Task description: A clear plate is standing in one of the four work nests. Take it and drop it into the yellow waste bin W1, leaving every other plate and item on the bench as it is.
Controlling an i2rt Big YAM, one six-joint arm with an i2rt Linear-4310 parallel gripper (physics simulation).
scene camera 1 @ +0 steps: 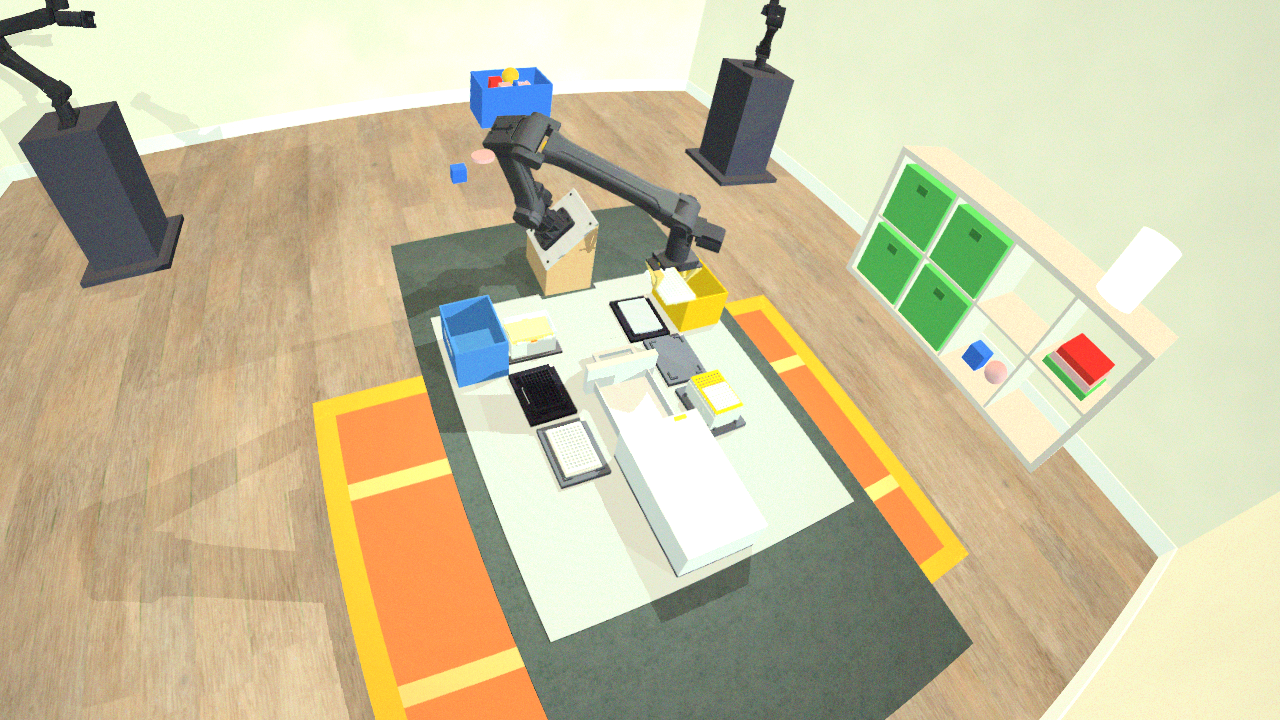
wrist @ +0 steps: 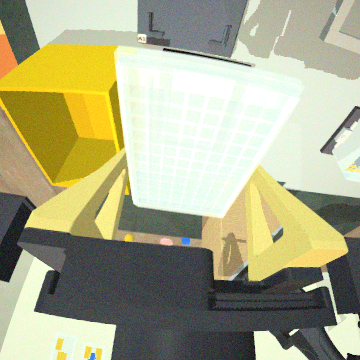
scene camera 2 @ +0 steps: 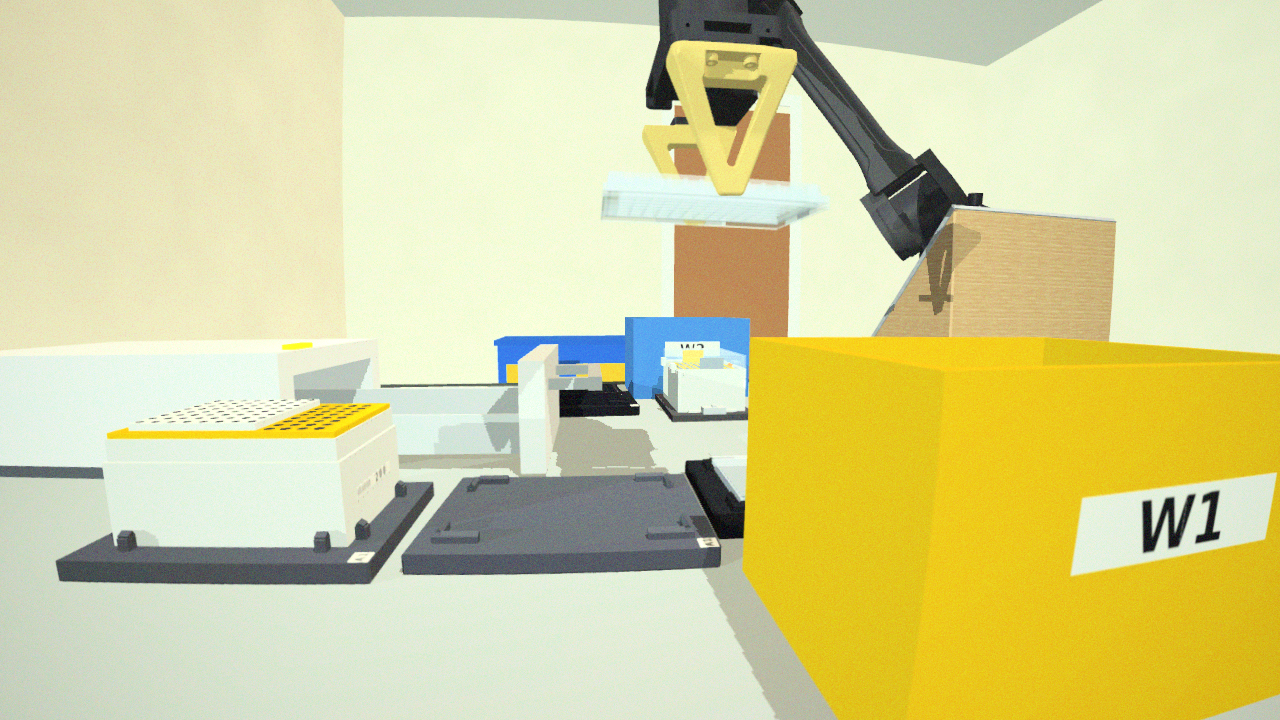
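Seen in the pictures: gripper, between the fingertips: [scene camera 1: 668, 285] [wrist: 189, 159] [scene camera 2: 710, 212]; arm's base, origin of its link: [scene camera 1: 555, 229] [wrist: 244, 260] [scene camera 2: 977, 294].
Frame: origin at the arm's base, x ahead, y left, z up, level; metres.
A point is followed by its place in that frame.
The clear plate [scene camera 1: 677, 288] @[z 0.052, x 0.384, y 0.185 m] [scene camera 2: 662, 201] @[z 0.041, x 0.392, y 0.205 m] [wrist: 200, 115] @[z 0.054, x 0.402, y 0.177 m] is roughly level in the air, slightly tilted. My gripper [scene camera 1: 673, 275] @[z 0.041, x 0.356, y 0.177 m] [scene camera 2: 711, 204] @[z 0.041, x 0.356, y 0.177 m] [wrist: 189, 159] @[z 0.041, x 0.356, y 0.177 m] is shut on its two sides. The yellow bin W1 [scene camera 1: 702, 315] @[z -0.104, x 0.356, y 0.322 m] [scene camera 2: 850, 465] @[z -0.068, x 0.356, y 0.353 m] [wrist: 55, 70] @[z -0.071, x 0.356, y 0.331 m] stands upright. In the wrist view its opening lies left of the plate, and the plate overlaps its right edge. In scene camera 2 the plate is higher than the rim and left of the bin. The dark grey nest A1 [scene camera 1: 675, 358] @[z -0.142, x 0.451, y 0.189 m] [scene camera 2: 563, 519] @[z -0.141, x 0.449, y 0.210 m] [wrist: 192, 25] @[z -0.142, x 0.394, y 0.187 m] holds no plate. The bin's inner floor is partly hidden.
A black nest with a white plate [scene camera 1: 640, 316] @[z -0.133, x 0.283, y 0.163 m] is beside W1. A yellow-topped tip box [scene camera 1: 716, 398] @[z -0.077, x 0.648, y 0.182 m] [scene camera 2: 250, 483] @[z -0.107, x 0.608, y 0.242 m] and a white machine [scene camera 1: 684, 483] @[z -0.052, x 0.838, y -0.021 m] with an extended drawer stand nearby. Blue bin W2 [scene camera 1: 478, 344] @[z -0.150, x 0.239, y -0.294 m], a black rack [scene camera 1: 541, 394] @[z -0.135, x 0.460, y -0.194 m] and a white well plate [scene camera 1: 575, 447] @[z -0.130, x 0.632, y -0.174 m] are farther away.
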